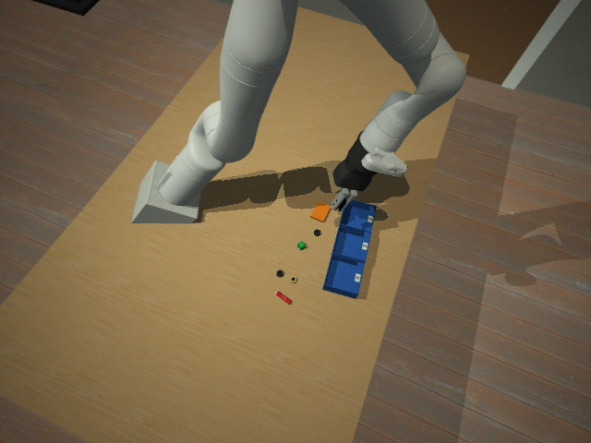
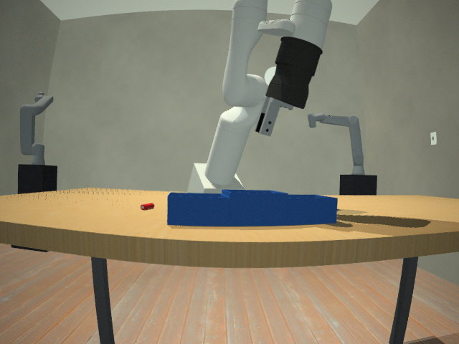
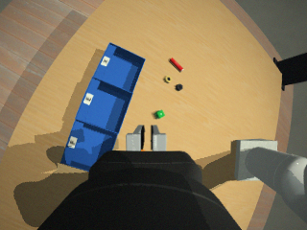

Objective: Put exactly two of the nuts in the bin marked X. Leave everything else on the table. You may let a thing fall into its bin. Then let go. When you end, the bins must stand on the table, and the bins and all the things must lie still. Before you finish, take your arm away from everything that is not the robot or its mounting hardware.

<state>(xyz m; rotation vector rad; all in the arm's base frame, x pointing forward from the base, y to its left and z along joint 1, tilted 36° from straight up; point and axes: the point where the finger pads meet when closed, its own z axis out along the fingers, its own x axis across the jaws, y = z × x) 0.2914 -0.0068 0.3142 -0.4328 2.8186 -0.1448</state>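
The row of blue bins is 140 mm below my hand, 60 mm ahead of it and 30 mm to the right of it. From my hand the other things lie so: yellow nut 160 mm to the right, 160 mm below, 50 mm behind; green block 150 mm below, 70 mm to the right, 60 mm behind; flat orange piece 160 mm below, 50 mm to the left, 50 mm behind.
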